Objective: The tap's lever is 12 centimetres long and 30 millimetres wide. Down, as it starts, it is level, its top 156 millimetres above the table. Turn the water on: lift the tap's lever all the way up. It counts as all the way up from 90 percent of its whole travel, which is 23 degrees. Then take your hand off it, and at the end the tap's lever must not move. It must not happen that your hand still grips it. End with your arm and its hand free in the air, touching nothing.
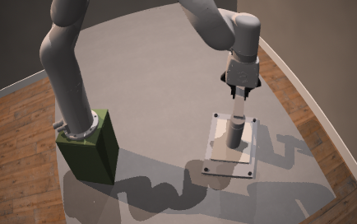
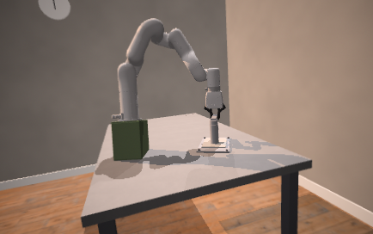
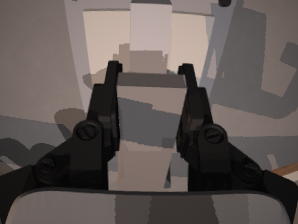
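The tap lever lies 50 mm behind my hand and 50 mm to the right of it.
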